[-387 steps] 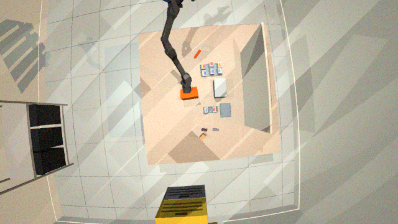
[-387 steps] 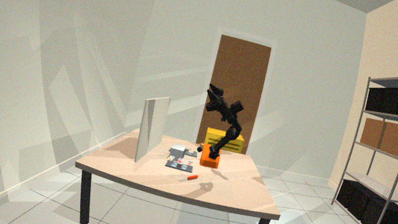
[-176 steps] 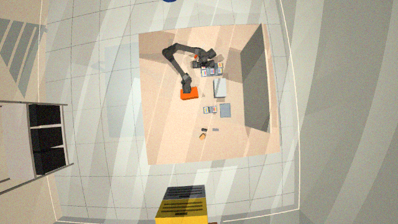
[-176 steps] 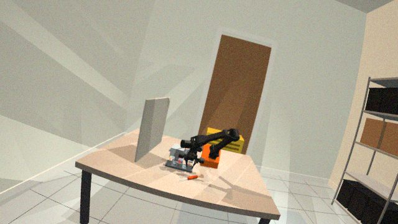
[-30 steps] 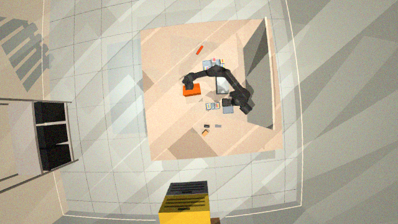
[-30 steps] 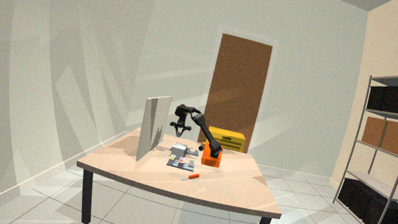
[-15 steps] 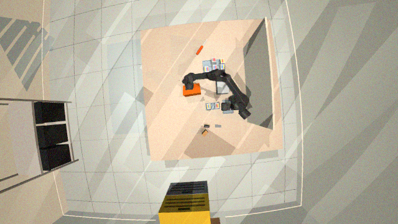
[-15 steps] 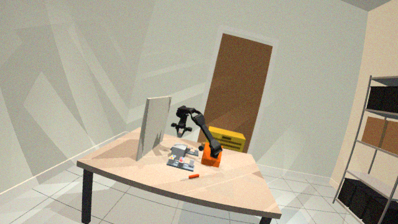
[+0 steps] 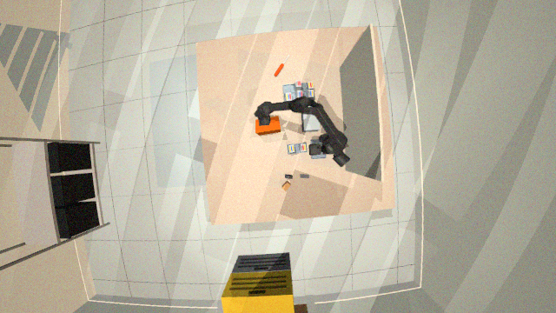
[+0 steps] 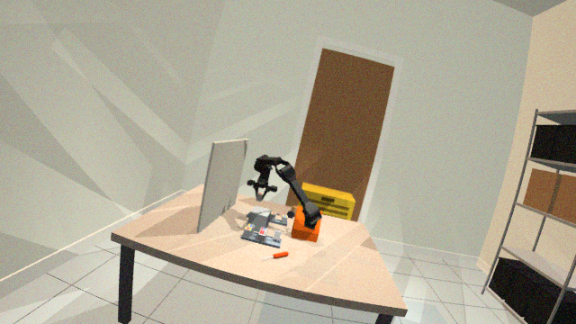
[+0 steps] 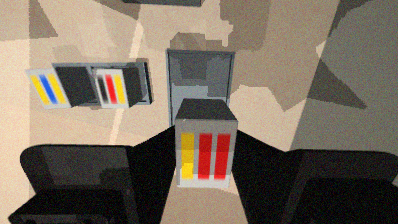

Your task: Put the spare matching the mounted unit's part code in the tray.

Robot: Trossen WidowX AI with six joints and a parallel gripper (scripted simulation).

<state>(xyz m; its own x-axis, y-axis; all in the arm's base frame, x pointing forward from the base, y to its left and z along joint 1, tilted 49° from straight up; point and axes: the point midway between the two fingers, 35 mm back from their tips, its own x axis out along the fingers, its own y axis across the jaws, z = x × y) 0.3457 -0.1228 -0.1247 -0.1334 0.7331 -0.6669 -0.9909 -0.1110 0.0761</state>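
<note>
Now: the shallow grey tray 11 cm below my gripper tip. From my gripper tip the other things lie so: grey spare (2 cm above); holder (14 cm behind, 1 cm to the left, 11 cm below); tall grey panel (18 cm ahead, 20 cm to the left, 11 cm above).
</note>
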